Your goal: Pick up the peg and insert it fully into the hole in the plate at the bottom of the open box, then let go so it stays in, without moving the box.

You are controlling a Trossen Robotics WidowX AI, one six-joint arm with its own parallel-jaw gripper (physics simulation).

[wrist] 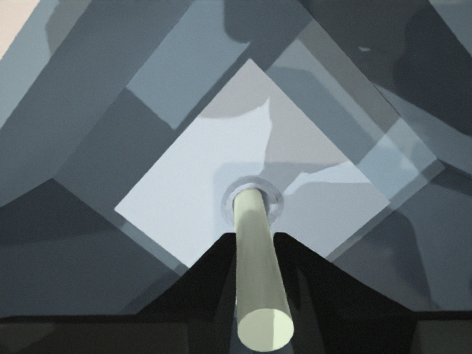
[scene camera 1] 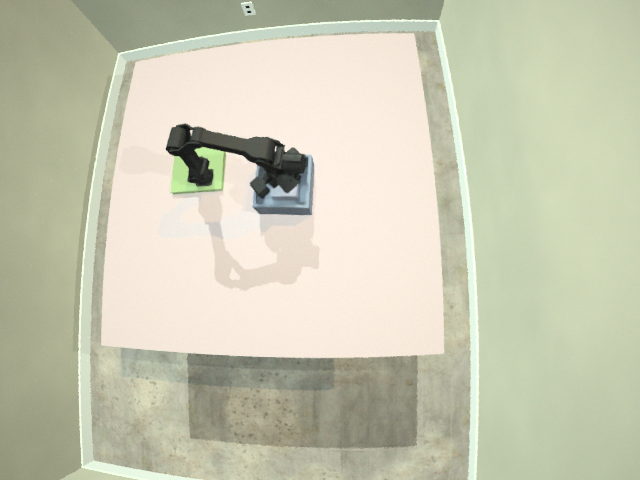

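Note:
The pale green peg is held between the two black fingers of my gripper, which is shut on it. The peg's far end overlaps the ringed hole in the pale plate. Whether the tip is inside the hole or just above it, I cannot tell. The peg covers most of the hole's opening. The plate lies at the bottom of the open blue-grey box. In the scene view the hand is over the box, and the peg and fingertips are hidden.
The box walls stand around the plate and the fingers. The arm's base stands on a green square, left of the box in the scene view. The arm reaches across from there over the pale pink table top. Arm shadows fall across the plate and table.

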